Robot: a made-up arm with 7 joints.
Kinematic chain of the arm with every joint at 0, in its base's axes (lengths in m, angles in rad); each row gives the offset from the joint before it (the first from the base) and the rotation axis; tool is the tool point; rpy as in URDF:
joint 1: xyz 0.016 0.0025 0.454 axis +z
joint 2: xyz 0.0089 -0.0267 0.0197 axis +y
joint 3: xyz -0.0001 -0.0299 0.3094 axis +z
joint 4: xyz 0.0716 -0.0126 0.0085 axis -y
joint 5: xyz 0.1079 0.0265 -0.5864 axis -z
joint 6: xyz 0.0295 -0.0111 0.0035 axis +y
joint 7: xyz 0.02 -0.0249 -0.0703 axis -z
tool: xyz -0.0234 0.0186 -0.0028 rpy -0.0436 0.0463 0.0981
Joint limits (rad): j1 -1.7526..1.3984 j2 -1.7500..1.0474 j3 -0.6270..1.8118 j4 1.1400..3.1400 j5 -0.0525..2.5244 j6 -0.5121..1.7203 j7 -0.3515..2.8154
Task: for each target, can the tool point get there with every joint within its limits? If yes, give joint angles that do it. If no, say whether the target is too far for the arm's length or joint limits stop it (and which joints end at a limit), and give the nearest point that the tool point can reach.
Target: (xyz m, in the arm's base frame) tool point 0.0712 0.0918 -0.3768
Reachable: no: joint limits stop it (at a limit: joint 2, joint 4, joint 5, joint 7) | nearest point 0.2202 0.3328 -0.0720 | short by 0.416 m
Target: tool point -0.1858 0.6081 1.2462
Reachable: yes | joints -1.4833 -0.8863 -0.2320 2.6900 0.6259 -0.0117 1.7853
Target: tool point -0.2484 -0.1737 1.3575
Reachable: yes | joints 0.9497 -1.0107 0.3133 1.9712 0.3252 -0.0041 1.5673
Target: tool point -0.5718 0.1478 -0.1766
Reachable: no: joint limits stop it (at a limit: joint 2, joint 3, joint 6, joint 7) | nearest point -0.6764 0.1736 0.1522 | short by 0.346 m
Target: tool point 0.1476 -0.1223 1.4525
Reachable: yes | joints 0.4277 -0.4044 -0.1541 2.3341 0.7777 0.1216 1.7825
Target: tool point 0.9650 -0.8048 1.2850
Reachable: no: too far | nearest point 0.6753 -0.5584 1.0355 | short by 0.455 m
